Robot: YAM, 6 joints.
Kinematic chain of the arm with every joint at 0, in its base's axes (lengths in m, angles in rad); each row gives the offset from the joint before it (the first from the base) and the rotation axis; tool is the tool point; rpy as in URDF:
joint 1: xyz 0 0 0.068 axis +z
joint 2: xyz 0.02 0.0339 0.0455 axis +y
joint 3: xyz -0.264 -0.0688 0 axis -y
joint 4: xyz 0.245 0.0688 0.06 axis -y
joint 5: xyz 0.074 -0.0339 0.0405 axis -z
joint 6: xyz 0.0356 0 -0.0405 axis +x
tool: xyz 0 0 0 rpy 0 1.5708 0
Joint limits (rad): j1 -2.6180..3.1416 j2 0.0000..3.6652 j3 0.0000..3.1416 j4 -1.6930..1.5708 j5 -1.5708..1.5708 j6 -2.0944..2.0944
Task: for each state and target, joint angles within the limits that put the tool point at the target. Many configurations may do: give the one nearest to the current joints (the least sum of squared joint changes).
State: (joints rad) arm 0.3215 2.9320 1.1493 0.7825 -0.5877 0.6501
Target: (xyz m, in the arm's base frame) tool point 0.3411 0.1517 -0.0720
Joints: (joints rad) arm 0.3626 2.6092 1.0084 0.8141 -0.6254 0.6501
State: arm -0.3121 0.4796 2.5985 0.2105 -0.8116 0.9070
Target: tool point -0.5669 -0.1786 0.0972
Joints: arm 0.3493 0.0000 2.9280 0.3114 -0.8268 0.9070
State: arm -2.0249 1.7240 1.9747 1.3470 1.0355 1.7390
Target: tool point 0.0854 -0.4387 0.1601
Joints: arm -1.3078 2.2340 1.1906 1.2671 1.0925 1.7390
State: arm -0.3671 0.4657 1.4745 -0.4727 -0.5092 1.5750
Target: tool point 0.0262 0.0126 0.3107
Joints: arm -0.2895 0.1281 0.7530 -0.9034 -0.5816 1.5750
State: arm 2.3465 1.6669 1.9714 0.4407 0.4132 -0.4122
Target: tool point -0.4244 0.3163 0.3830
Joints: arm 2.5248 2.1992 2.0623 0.4194 0.3597 -0.4122
